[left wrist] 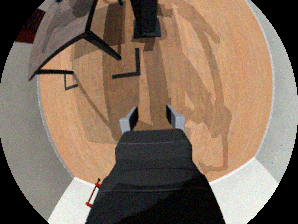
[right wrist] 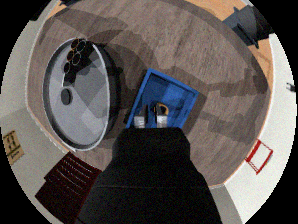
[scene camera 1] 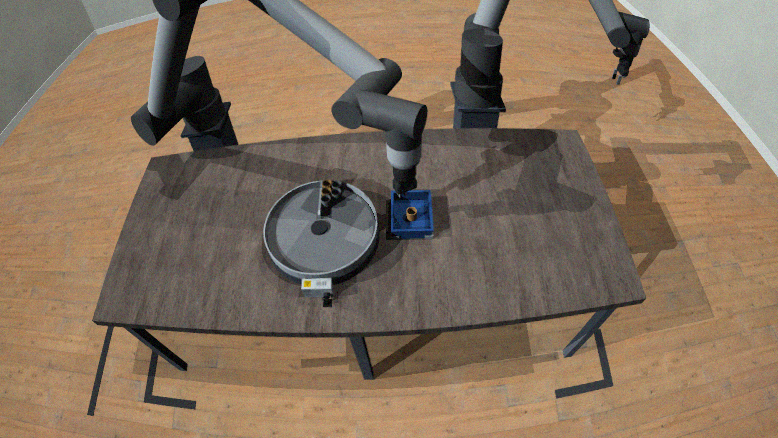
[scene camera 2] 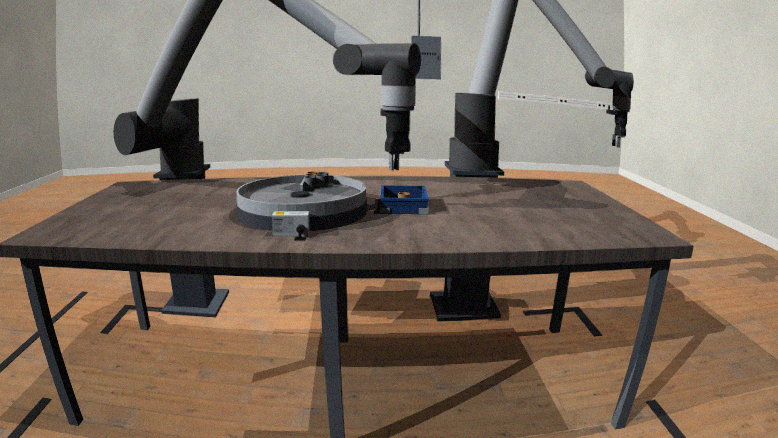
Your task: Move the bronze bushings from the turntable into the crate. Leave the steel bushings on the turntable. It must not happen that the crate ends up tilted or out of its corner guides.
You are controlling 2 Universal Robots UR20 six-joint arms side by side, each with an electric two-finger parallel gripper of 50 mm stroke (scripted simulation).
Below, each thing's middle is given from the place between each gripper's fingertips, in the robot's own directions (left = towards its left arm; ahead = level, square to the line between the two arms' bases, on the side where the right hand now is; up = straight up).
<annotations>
Now: the blue crate (scene camera 1: 420, 199) 10 mm ahead of my right hand (scene camera 2: 393, 169), 30 mm to the left of it and 110 mm below it.
Right now my left hand is 78 cm short of the blue crate, 123 cm to the left of it and 14 cm above it.
</annotations>
